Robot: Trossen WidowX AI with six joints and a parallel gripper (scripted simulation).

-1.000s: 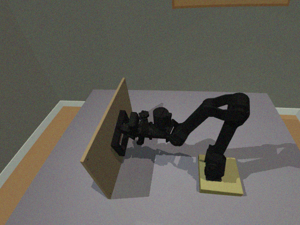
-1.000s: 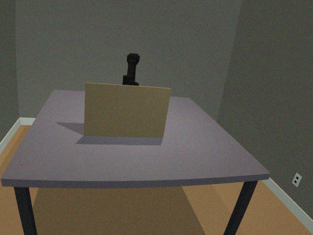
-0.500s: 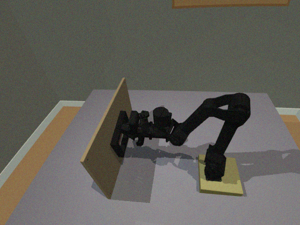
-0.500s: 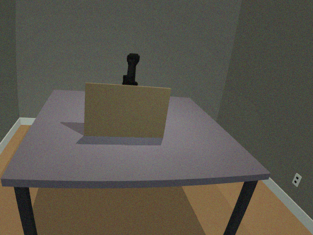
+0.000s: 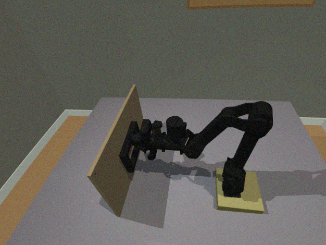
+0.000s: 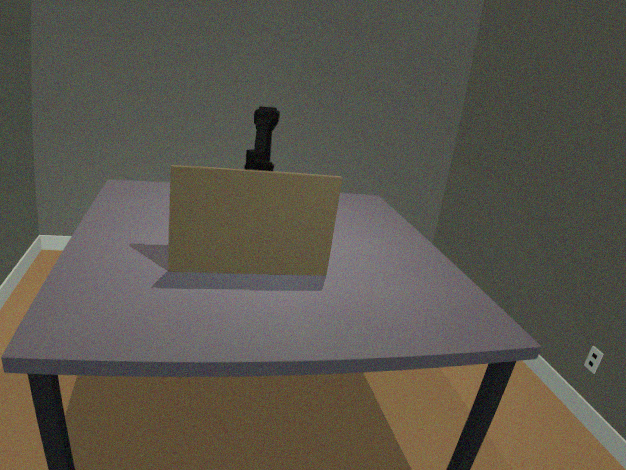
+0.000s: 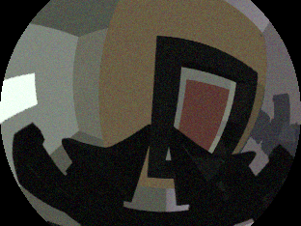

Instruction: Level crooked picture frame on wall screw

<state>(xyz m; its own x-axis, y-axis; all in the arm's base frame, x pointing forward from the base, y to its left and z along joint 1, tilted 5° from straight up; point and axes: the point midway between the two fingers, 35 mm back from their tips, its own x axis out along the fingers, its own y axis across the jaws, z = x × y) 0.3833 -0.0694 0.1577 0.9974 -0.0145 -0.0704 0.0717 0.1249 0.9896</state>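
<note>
The black picture frame lies 10 mm to the right of my gripper tip and 50 mm below it. Also, from my gripper tip: tan wall board 20 mm ahead, 20 mm to the right, 60 mm below.
</note>
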